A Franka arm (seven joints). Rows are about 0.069 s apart.
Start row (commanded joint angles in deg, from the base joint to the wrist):
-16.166, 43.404, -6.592, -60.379, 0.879, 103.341, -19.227
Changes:
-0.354, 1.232, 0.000, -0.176, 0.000, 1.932, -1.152
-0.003, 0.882, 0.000, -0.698, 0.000, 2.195, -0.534
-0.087, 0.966, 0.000, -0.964, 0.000, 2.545, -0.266
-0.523, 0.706, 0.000, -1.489, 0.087, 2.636, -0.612
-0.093, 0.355, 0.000, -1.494, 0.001, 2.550, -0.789
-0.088, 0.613, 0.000, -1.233, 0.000, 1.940, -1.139
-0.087, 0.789, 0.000, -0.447, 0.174, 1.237, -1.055
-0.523, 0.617, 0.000, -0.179, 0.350, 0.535, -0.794
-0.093, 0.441, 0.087, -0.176, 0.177, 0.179, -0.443
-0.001, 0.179, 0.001, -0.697, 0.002, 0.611, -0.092
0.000, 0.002, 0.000, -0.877, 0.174, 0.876, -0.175
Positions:
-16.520, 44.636, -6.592, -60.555, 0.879, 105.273, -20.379
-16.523, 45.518, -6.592, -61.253, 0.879, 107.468, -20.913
-16.610, 46.484, -6.592, -62.217, 0.879, 110.013, -21.179
-17.133, 47.190, -6.592, -63.706, 0.966, 112.649, -21.791
-17.226, 47.545, -6.592, -65.200, 0.967, 115.199, -22.580
-17.314, 48.158, -6.592, -66.433, 0.967, 117.139, -23.719
-17.401, 48.947, -6.592, -66.880, 1.141, 118.376, -24.774
-17.924, 49.564, -6.592, -67.059, 1.491, 118.911, -25.568
-18.017, 50.005, -6.505, -67.235, 1.668, 119.090, -26.011
-18.018, 50.184, -6.504, -67.932, 1.670, 119.701, -26.103
-18.018, 50.186, -6.504, -68.809, 1.844, 120.577, -26.278

